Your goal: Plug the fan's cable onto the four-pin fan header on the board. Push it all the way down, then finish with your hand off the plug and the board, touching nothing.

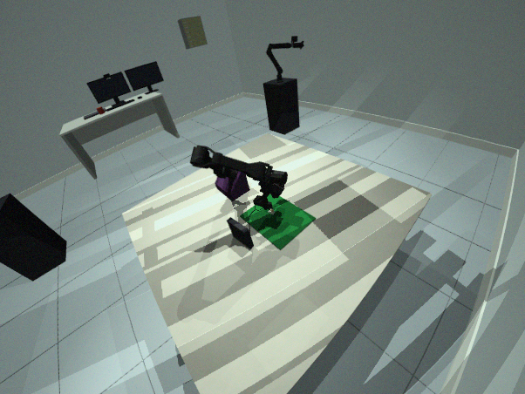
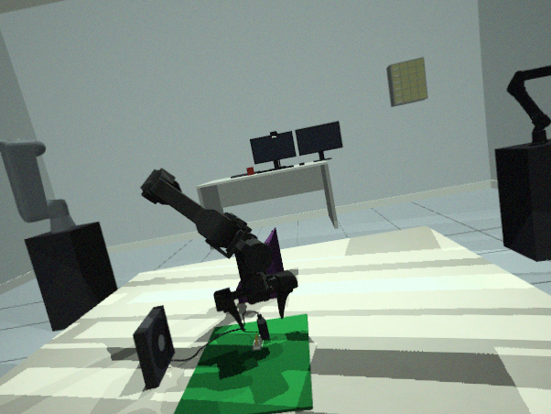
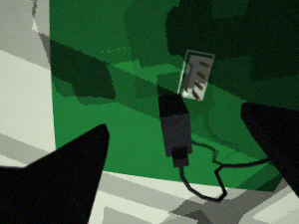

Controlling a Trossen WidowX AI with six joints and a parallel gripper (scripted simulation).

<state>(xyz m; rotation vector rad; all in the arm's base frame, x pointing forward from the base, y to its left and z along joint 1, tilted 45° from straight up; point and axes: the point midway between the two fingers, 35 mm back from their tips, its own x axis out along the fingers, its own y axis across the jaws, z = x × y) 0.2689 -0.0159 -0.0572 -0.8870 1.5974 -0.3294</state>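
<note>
The black fan plug is 1 cm behind my gripper tip and 1 cm below it. Round my gripper tip: green board: 7 cm ahead, 2 cm to the right, 5 cm below; black fan: 6 cm ahead, 22 cm to the right, 2 cm above; pale header: 3 cm ahead, 2 cm to the right, 4 cm below.
</note>
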